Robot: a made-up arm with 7 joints.
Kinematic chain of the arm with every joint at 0, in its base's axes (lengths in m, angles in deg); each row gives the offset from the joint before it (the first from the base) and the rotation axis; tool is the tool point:
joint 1: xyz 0 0 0 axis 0 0.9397 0.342
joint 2: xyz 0 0 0 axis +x
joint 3: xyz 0 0 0 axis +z
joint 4: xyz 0.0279 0 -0.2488 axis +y
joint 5: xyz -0.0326 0 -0.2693 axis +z
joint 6: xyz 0 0 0 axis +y
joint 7: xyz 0 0 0 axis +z
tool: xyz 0 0 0
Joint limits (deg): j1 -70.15..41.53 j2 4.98..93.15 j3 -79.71..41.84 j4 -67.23..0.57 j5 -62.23..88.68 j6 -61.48..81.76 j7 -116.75..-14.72
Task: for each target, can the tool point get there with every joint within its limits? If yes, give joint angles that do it. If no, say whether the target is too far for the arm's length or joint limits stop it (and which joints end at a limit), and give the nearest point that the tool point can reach.
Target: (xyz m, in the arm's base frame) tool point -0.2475 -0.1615 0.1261
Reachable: no: joint limits stop it (at a limit: joint 1, joint 2, joint 3, joint 4) | nearest point -0.1655 -0.2405 -0.3620 | short by 0.501 m
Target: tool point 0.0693 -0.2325 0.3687
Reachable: no: joint limits stop it (at a limit: joint 1, joint 2, joint 4) | nearest point 0.4186 -0.1944 0.0572 | short by 0.470 m
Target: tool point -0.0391 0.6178 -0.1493
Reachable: no: too far | nearest point -0.0320 0.5061 -0.1223 | short by 0.115 m
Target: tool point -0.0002 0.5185 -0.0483
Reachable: yes | joints 6.69 85.16 -6.81 -6.49 -1.06 -17.43 -100.06
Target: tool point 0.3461 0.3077 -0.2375
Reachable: yes | joints -43.95 43.01 13.39 -5.62 -45.53 55.24 -75.95
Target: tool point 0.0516 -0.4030 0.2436
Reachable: no: joint limits stop it (at a limit: joint 1, joint 2, joint 4) | nearest point 0.3751 -0.2743 -0.0158 | short by 0.434 m
